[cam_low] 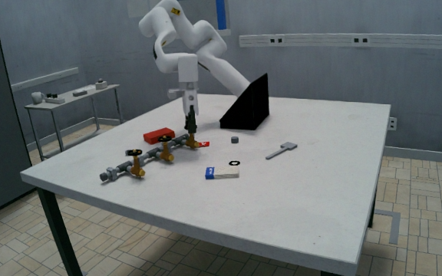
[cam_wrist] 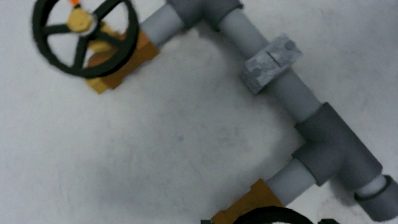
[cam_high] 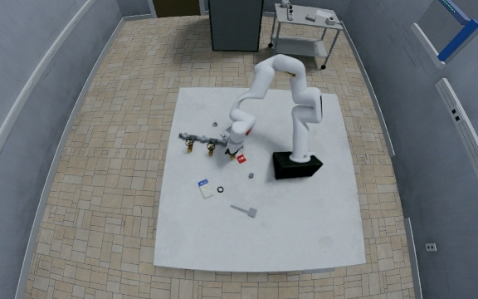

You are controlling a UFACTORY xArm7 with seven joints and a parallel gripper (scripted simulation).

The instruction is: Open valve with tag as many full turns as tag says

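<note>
Now: hand 4 cm past the red tag, 3 cm to the right of it and 9 cm above it. Also, from my hand: white box 19 cm ahead, 20 cm to the left, 9 cm below; then red block 8 cm behind, 21 cm to the right, 8 cm below; then grey flat tool 3 cm behind, 36 cm to the left, 9 cm below.
</note>
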